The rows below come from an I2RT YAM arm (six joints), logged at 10 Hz.
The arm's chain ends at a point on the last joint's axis. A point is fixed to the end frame.
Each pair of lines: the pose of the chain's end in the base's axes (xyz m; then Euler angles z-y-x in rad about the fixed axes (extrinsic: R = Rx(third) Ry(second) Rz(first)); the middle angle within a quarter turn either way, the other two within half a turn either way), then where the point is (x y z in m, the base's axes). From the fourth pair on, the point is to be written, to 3 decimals.
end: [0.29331 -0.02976 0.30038 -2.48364 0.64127 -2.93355]
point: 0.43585 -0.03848 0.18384
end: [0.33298 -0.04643 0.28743 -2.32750 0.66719 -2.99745]
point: 0.47395 -0.06947 0.17093
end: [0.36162 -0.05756 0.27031 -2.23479 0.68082 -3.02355]
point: 0.50112 -0.08721 0.15354
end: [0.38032 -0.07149 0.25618 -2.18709 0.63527 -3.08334]
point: 0.513 -0.109 0.134
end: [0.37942 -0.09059 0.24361 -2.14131 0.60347 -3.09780]
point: 0.506 -0.132 0.116
